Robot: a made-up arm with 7 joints.
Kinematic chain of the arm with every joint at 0, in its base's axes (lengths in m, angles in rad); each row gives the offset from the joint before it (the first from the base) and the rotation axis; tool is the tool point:
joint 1: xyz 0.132 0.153 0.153 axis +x
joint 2: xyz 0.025 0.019 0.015 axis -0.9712 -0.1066 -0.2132
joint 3: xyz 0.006 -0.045 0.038 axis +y
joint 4: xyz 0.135 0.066 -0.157 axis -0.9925 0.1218 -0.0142
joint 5: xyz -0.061 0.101 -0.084 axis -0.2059 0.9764 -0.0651
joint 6: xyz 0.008 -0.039 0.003 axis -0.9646 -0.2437 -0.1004
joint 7: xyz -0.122 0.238 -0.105 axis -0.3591 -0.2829 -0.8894
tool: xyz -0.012 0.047 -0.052
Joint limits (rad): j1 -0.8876..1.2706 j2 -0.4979..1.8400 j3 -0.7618..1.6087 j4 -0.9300..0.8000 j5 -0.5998..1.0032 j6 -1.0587..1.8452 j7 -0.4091..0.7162
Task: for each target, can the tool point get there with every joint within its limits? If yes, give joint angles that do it. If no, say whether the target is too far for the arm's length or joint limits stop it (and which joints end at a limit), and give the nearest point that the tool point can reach.
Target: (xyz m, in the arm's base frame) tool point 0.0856 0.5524 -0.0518
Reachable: yes | joints 0.3310 -0.0204 -0.3327 -0.1949 0.8403 0.4735 -0.2522
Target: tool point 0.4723 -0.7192 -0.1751
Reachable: no: too far | nearest point 0.3565 -0.3562 -0.0386 | short by 0.405 m
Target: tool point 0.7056 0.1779 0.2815
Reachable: no: joint limits stop it (at a limit: joint 1, joint 3, joint 5, joint 7) | nearest point 0.6741 0.1373 0.3063 | short by 0.057 m
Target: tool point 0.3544 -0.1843 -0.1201
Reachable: yes | joints -0.3341 0.8705 -0.5783 -0.4035 0.5822 1.1770 -0.1894
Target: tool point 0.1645 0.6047 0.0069
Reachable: yes | joints -0.3086 -0.3167 -0.5481 -0.4928 0.2007 -0.0700 0.0617
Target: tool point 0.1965 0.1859 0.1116
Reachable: no: joint limits stop it (at a limit: joint 3, joint 4, joint 6, joint 7) | nearest point 0.3551 0.2127 0.0779 | short by 0.164 m
